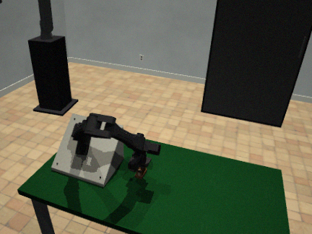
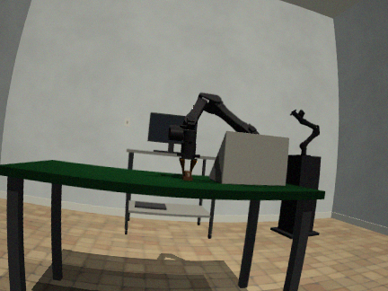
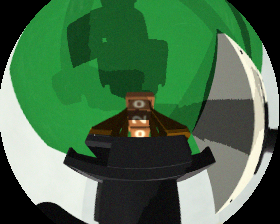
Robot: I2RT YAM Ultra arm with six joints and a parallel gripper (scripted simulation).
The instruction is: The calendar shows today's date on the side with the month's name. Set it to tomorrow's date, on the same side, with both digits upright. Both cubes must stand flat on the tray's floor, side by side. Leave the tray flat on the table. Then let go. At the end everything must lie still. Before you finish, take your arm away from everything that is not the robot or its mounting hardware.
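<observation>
Now: the wooden calendar tray 2 cm to the left of my hand and 2 cm below it.
</observation>
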